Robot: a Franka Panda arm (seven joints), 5 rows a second.
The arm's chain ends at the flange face. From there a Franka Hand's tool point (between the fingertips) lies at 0.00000 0.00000 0.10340 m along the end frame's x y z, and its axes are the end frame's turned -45 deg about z.
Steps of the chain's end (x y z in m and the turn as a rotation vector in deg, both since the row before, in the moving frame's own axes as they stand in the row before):
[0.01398, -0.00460, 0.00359, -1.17, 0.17, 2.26]
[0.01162, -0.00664, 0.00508, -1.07, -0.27, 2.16]
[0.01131, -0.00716, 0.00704, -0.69, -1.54, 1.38]
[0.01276, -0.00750, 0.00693, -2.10, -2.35, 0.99]
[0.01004, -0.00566, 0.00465, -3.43, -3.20, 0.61]
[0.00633, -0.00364, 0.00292, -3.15, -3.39, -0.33]
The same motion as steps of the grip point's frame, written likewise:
[0.01183, 0.00832, 0.00357, -0.95, -0.71, 2.26]
[0.01118, 0.00451, 0.00506, -0.57, -0.95, 2.16]
[0.01023, 0.00182, 0.00700, 0.60, -1.58, 1.38]
[0.00865, 0.00335, 0.00677, 0.18, -3.15, 0.99]
[0.00265, 0.00335, 0.00430, -0.16, -4.69, 0.61]
[-0.00129, 0.00162, 0.00258, 0.17, -4.62, -0.33]

